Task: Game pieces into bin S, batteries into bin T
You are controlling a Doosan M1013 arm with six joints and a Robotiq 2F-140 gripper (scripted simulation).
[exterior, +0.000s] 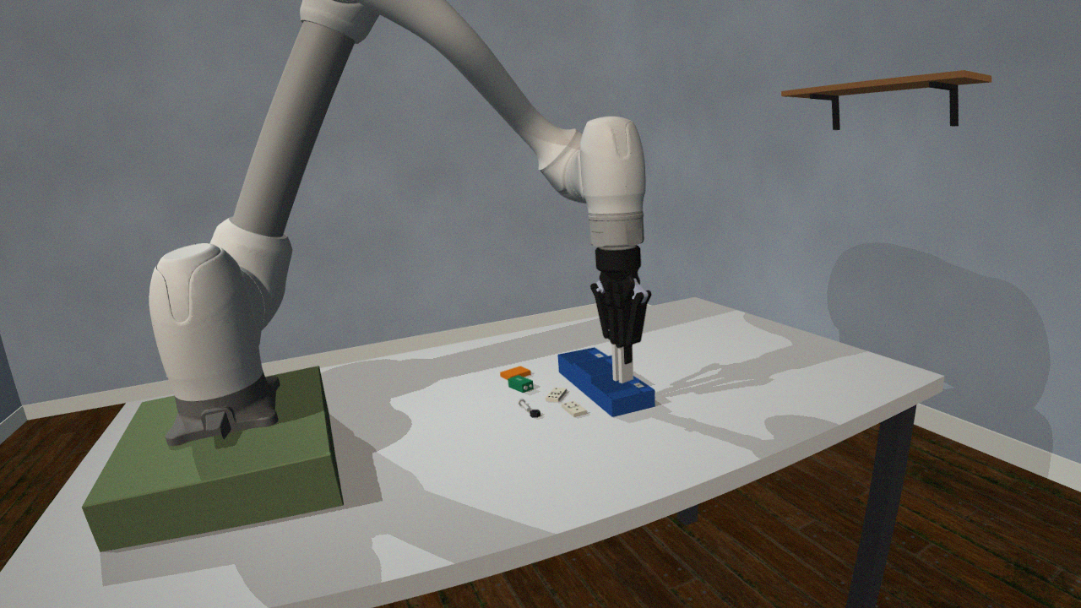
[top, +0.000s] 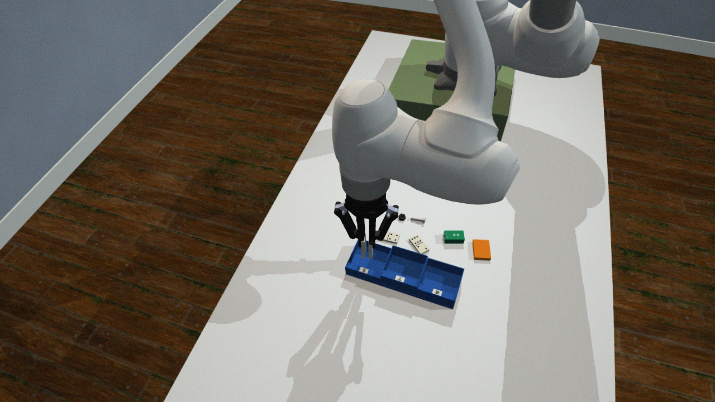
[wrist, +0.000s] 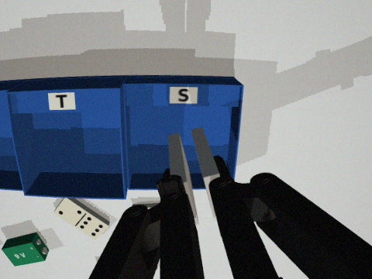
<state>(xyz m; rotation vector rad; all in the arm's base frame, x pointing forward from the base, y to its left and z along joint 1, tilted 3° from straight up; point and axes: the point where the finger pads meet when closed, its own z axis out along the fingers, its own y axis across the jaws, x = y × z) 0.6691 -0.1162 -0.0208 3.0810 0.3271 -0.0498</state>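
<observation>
My gripper is now 90 mm to the right of the blue three-compartment bin, 60 mm above it and 10 mm short of it. From my hand the other things lie so: grey bolt: 160 mm behind, 90 mm to the left, 70 mm below; then cream domino: 100 mm to the left, 90 mm behind, 80 mm below; then black nut: 150 mm behind, 80 mm below, 40 mm to the left.
</observation>
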